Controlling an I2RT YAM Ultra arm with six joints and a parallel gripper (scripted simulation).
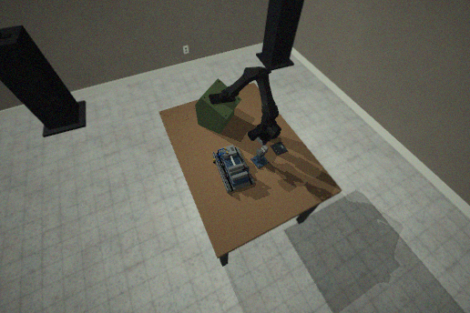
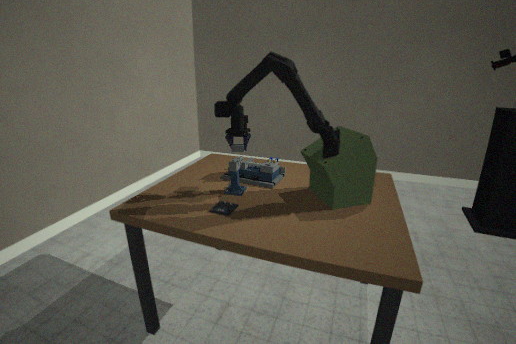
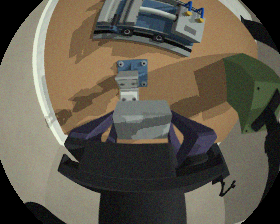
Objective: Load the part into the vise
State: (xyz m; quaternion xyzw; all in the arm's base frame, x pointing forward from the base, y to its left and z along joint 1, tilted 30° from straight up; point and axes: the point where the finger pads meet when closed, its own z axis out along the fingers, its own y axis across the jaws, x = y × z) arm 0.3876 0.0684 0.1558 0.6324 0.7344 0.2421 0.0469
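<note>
Now: the vise 19 cm to the right of my hand, 18 cm below it and 2 cm ahead of it. The rest, counted from my hand: infeed plate: 21 cm below, 18 cm to the left, 2 cm behind; then part: right at my hand.
</note>
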